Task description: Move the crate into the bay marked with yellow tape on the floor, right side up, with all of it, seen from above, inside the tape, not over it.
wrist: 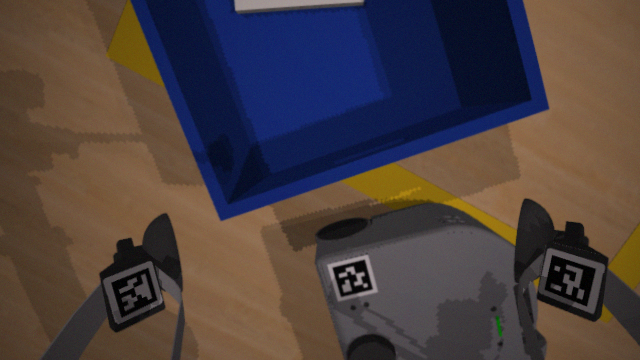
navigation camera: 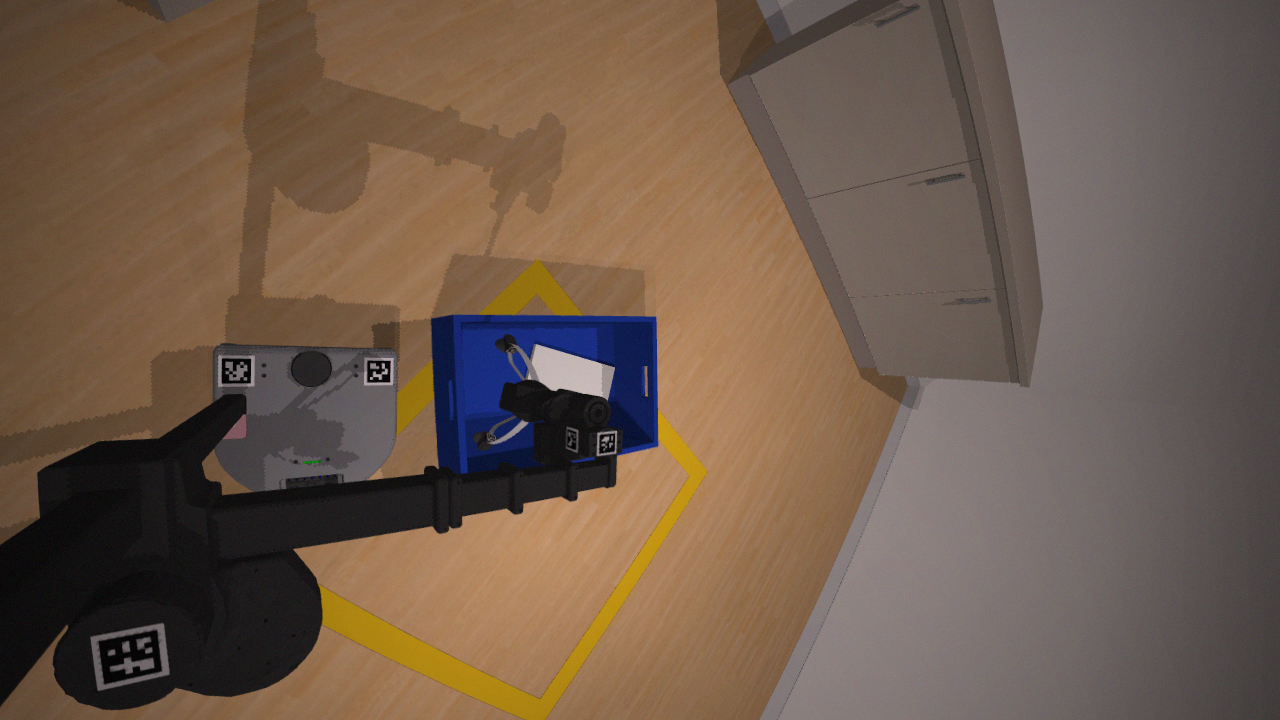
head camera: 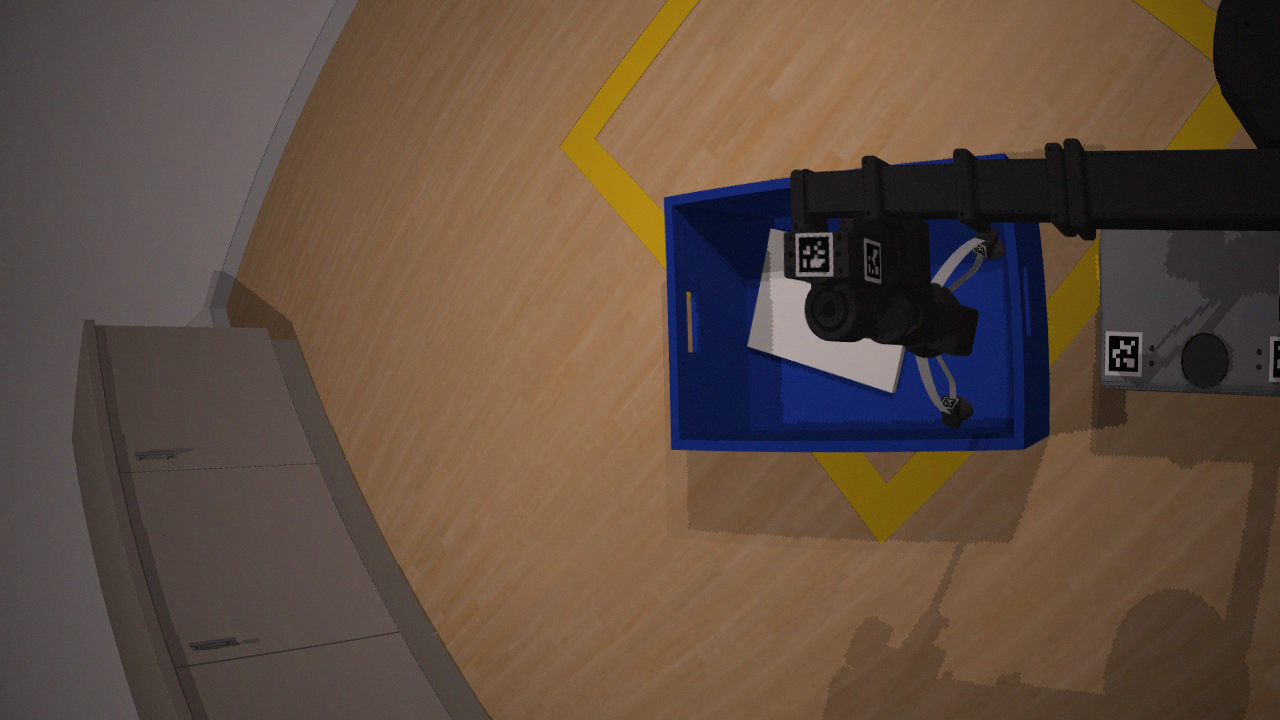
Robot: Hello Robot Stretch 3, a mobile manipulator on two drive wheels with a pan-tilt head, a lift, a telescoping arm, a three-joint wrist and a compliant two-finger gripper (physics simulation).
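Pixels of known places: gripper, fingertip midpoint: (navigation camera: 491,390) (head camera: 979,327); robot's base at its link origin: (navigation camera: 311,366) (head camera: 1201,358).
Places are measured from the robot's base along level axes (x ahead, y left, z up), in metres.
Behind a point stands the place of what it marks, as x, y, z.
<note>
The blue crate (head camera: 707,385) {0.070, -0.863, 0.143} (navigation camera: 444,394) {-0.060, -0.286, 0.116} (wrist: 177,95) stands right side up, its open top facing up. A white slab (head camera: 823,353) {0.013, -0.704, 0.034} (navigation camera: 572,371) {-0.008, -0.696, 0.034} (wrist: 300,4) lies in it. The crate lies across the yellow tape (head camera: 625,80) {-0.560, -1.186, 0.001} (navigation camera: 625,582) {-0.791, -0.958, 0.001} (wrist: 132,50) near one corner of the bay, with parts inside and parts outside; that tape corner shows beyond its long side. My gripper (head camera: 973,327) {-0.022, -0.292, 0.427} (navigation camera: 496,391) {-0.022, -0.292, 0.427} (wrist: 342,235) {-0.022, -0.292, 0.427} is open and empty, above the crate's end nearest my base. Its wrist hides part of the slab and crate in the head view.
My grey base (head camera: 1118,295) {-0.081, -0.139, 0.160} (navigation camera: 366,411) {-0.089, -0.106, 0.160} (wrist: 425,260) is close to the crate's near end. My arm (head camera: 1163,188) {-0.101, -0.049, 0.774} (navigation camera: 358,505) {-0.093, -0.035, 0.774} reaches over one long side. A cabinet (head camera: 223,537) {0.546, -2.090, 0.583} (navigation camera: 895,134) {0.914, -1.700, 0.607} stands along the wall (head camera: 134,134) {-0.755, -3.050, 0.713} (navigation camera: 1118,492) {-0.586, -3.213, 1.288} beyond the crate.
</note>
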